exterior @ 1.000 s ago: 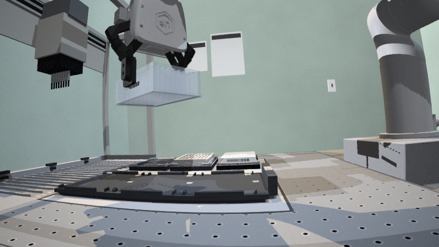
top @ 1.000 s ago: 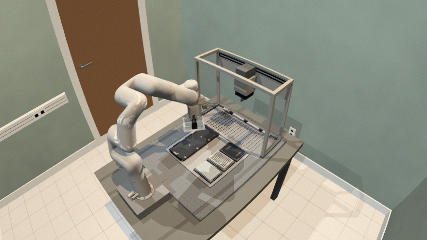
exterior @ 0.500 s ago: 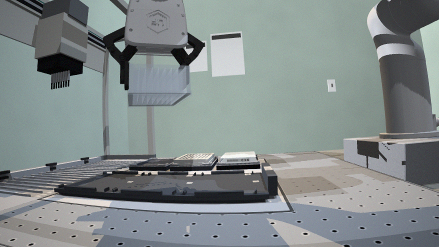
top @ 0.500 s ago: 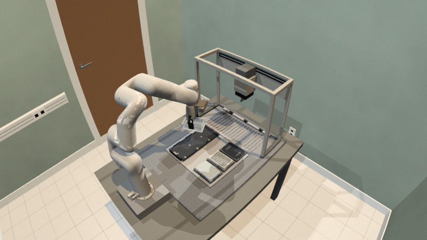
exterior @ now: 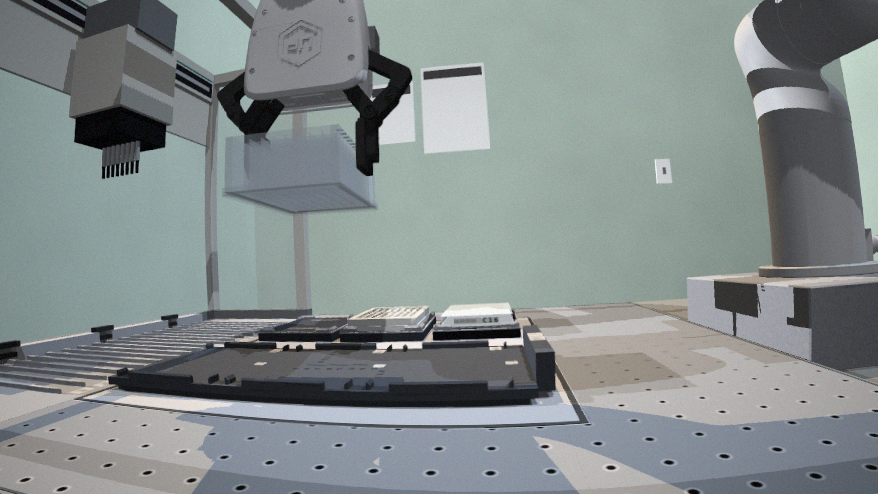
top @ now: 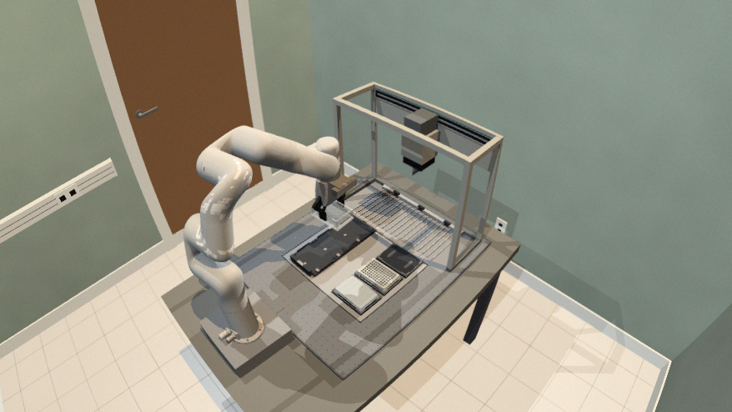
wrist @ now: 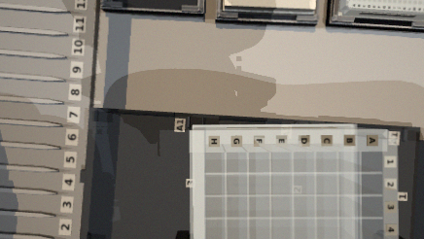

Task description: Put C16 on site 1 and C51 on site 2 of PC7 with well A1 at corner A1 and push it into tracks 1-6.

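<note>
My gripper is now 1 cm past the carrier PC7 and 15 cm above it. Round my hand: 384-well plate C16: 13 cm behind, 22 cm to the right, 15 cm below; then nest S3: 9 cm ahead, 24 cm to the right, 16 cm below; then nest S1: 13 cm behind, 22 cm to the right, 16 cm below.
</note>
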